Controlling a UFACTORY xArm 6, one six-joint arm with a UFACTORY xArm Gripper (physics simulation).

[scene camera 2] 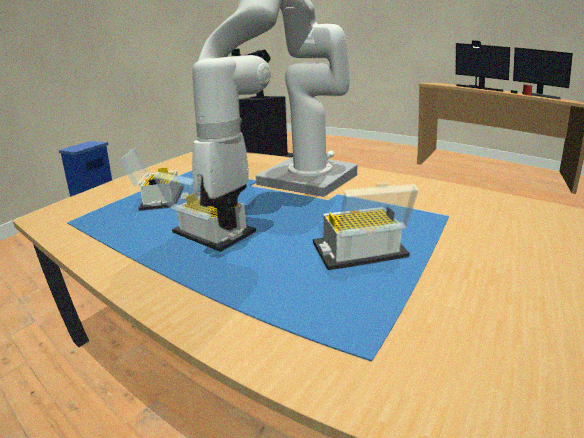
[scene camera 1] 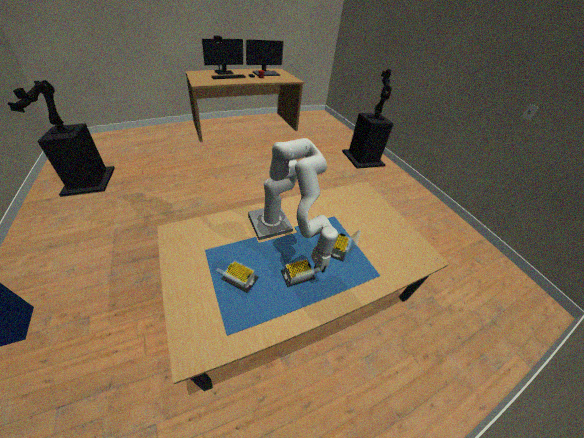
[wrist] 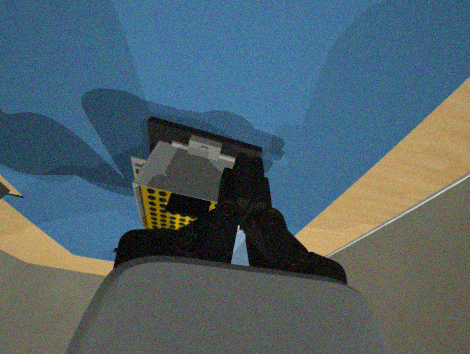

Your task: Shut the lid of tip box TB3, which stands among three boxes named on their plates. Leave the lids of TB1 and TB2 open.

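Seen in the pictures: gripper, between the fingertips: (scene camera 2: 227, 227) (scene camera 1: 316, 270) (wrist: 243, 169); arm's base, origin of its link: (scene camera 2: 310, 169) (scene camera 1: 271, 219).
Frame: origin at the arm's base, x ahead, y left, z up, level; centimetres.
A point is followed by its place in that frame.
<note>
The middle tip box (scene camera 1: 299, 271) (scene camera 2: 195, 224) @(z 0.5, x 44.2, y 5.7 cm) (wrist: 180, 167) @(z 0.6, x 37.9, y 11.2 cm) holds a yellow rack. A faint clear lid panel (scene camera 2: 172, 177) @(z 11.5, x 48.0, y 5.9 cm) tilts up from its far side in scene view 2. My gripper (scene camera 1: 322, 269) @(z 1.6, x 42.4, y 14.1 cm) (scene camera 2: 228, 226) @(z 1.6, x 42.4, y 14.1 cm) (wrist: 243, 169) @(z 1.6, x 42.4, y 14.1 cm) is shut and empty, its fingertips low at one end of this box. The fingers hide part of the box; contact is unclear. Another tip box (scene camera 1: 240, 276) (scene camera 2: 367, 242) @(z 0.8, x 31.2, y 36.8 cm) has its clear lid (scene camera 2: 382, 200) @(z 9.9, x 33.6, y 40.3 cm) raised. The third tip box (scene camera 1: 341, 245) (scene camera 2: 158, 192) also has its lid (scene camera 1: 356, 237) (scene camera 2: 132, 166) raised. The names on the plates are unreadable.
The boxes stand on a blue mat (scene camera 1: 265, 305) @(z -2.9, x 52.9, y -14.9 cm) (scene camera 2: 310, 300) @(z -2.9, x 45.8, y 36.0 cm) on a wooden table (scene camera 1: 185, 320) @(z -3.2, x 52.3, y -51.5 cm) (scene camera 2: 475, 310) @(z -3.2, x 34.0, y 58.5 cm). The arm's base plate (scene camera 1: 257, 227) @(z 0.0, x 4.9, y -9.6 cm) (scene camera 2: 320, 182) @(z -0.5, x 6.9, y 8.8 cm) lies behind the mat. A blue bin (scene camera 2: 85, 167) stands beyond the table, and a desk (scene camera 1: 240, 80) stands farther back.
</note>
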